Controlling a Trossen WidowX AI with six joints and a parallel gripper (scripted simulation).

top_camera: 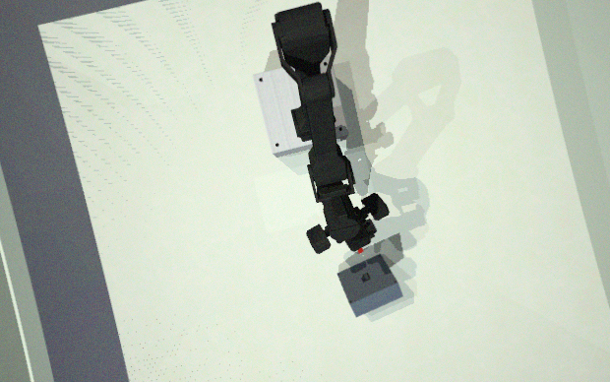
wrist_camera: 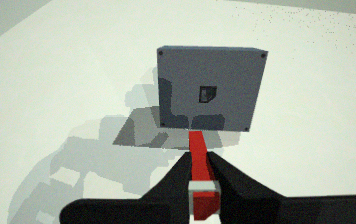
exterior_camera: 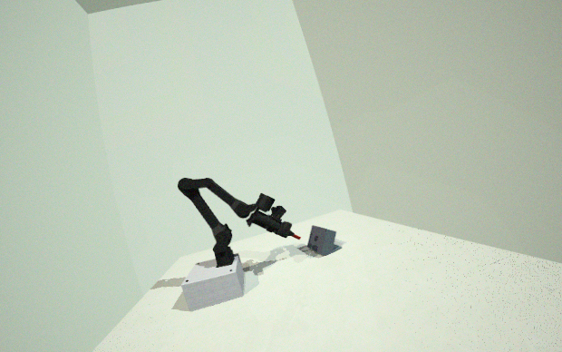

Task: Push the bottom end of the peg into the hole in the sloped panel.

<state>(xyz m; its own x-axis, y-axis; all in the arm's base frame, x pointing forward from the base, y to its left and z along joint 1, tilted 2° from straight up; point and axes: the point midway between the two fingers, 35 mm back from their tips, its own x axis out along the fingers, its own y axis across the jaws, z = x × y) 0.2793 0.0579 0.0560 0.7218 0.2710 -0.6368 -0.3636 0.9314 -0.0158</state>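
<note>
The panel is 120 mm ahead of my gripper tip, 20 mm to the left of it and 70 mm below it. Also, from my gripper tip: peg (10 mm behind, 10 mm above).
</note>
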